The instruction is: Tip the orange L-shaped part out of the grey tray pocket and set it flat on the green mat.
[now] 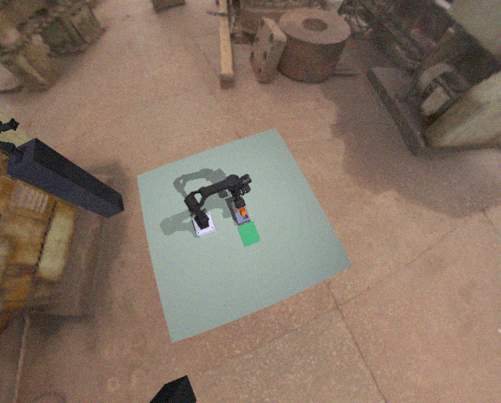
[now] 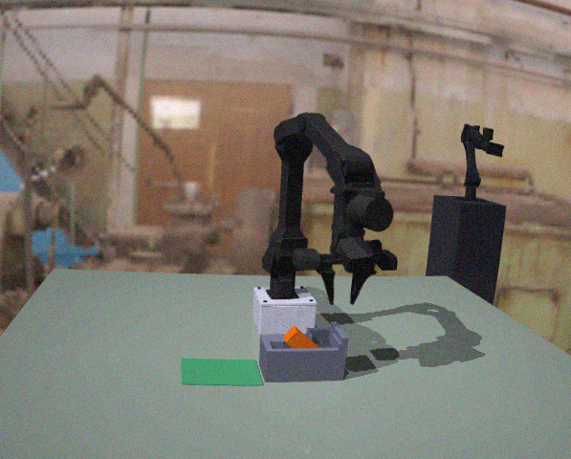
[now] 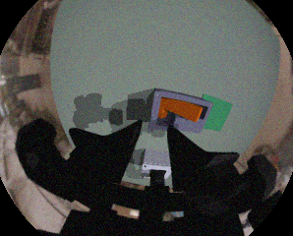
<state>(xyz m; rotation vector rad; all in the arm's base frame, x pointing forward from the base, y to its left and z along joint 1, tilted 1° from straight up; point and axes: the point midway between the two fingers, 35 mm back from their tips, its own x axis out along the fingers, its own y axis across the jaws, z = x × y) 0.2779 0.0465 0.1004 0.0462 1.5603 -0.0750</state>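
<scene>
My gripper tip is now 1 cm past the orange l-shaped part, 4 cm to the left of it and 10 cm above it. The rest, counted from my gripper tip: green mat (2 cm behind, 22 cm to the right, 16 cm below).
</scene>
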